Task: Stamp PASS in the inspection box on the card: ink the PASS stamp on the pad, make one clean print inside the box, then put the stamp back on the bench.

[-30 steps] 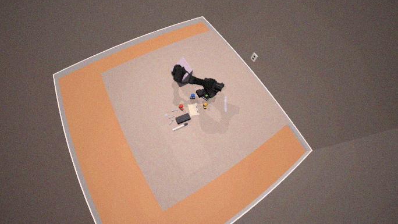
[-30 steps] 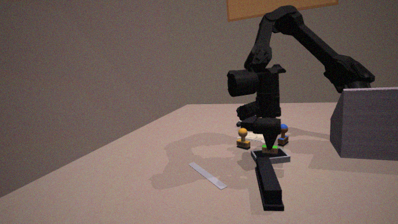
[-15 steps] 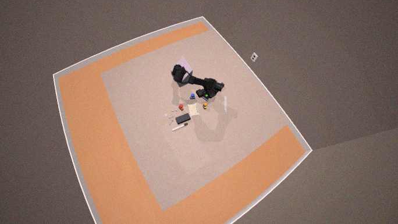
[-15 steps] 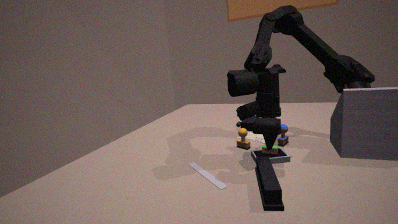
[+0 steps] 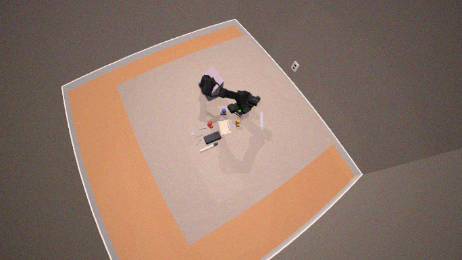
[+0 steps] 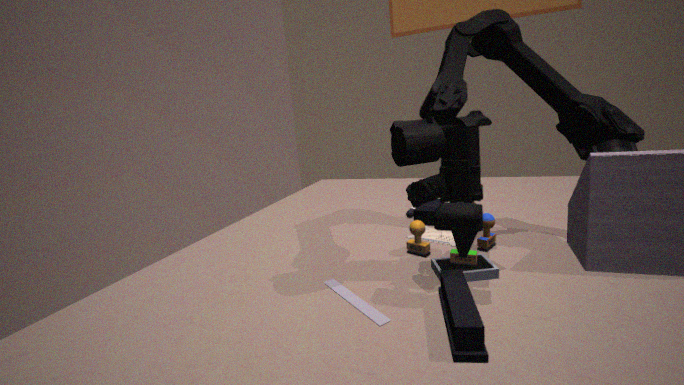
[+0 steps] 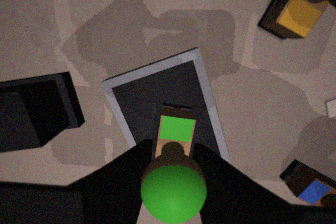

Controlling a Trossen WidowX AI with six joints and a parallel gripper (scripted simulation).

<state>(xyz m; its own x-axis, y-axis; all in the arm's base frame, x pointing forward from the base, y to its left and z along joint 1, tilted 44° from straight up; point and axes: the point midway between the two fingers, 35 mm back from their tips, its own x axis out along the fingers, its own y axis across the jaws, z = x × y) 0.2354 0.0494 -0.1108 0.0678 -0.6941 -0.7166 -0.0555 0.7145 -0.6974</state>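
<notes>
The green stamp lies right at my gripper tip. Also, from my gripper tip: orange stamp: 9 cm ahead, 5 cm to the right, 1 cm below; then ink pad: 3 cm below; then blue stamp: 3 cm behind, 11 cm to the right, 1 cm below.
</notes>
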